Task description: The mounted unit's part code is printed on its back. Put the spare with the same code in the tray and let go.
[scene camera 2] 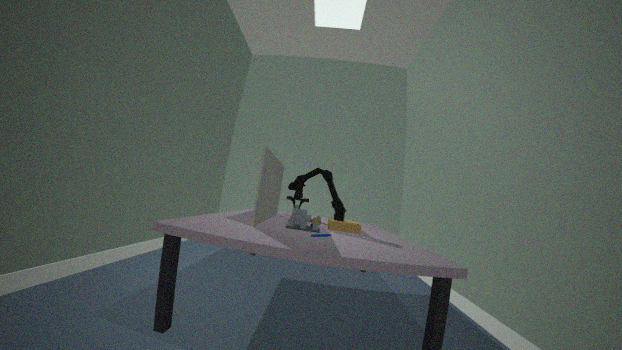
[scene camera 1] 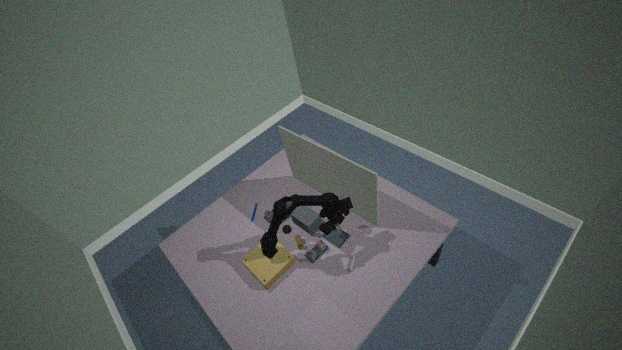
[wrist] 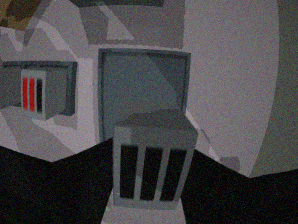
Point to a tray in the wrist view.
153, 75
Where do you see a tall pale panel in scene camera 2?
270, 180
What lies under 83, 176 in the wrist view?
My gripper.
